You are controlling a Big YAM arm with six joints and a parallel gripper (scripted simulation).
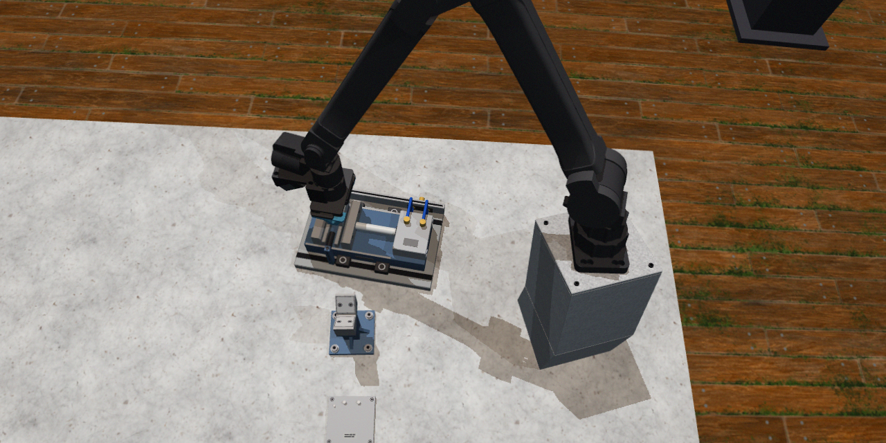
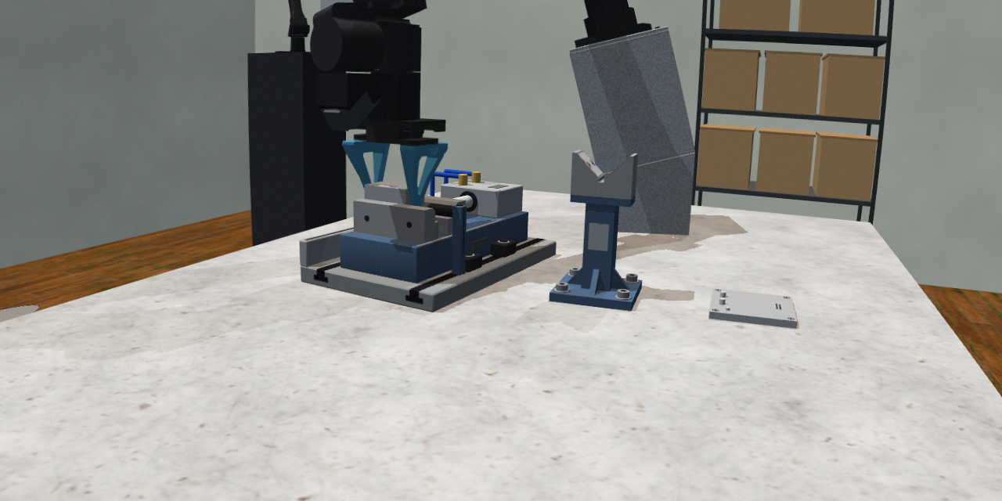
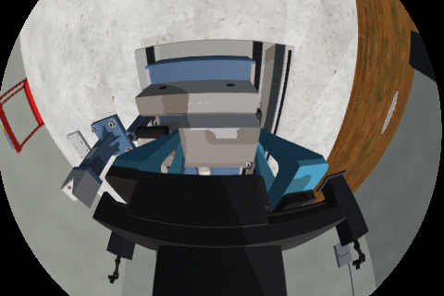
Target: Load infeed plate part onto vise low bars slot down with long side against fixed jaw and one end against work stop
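The grey part is 1 cm below my hand. Also, from my hand: work stop (7 cm to the left, 1 cm below, 1 cm ahead); moving jaw (3 cm behind, 2 cm to the left, 2 cm below); fixed jaw (3 cm ahead, 2 cm to the left, 2 cm below).
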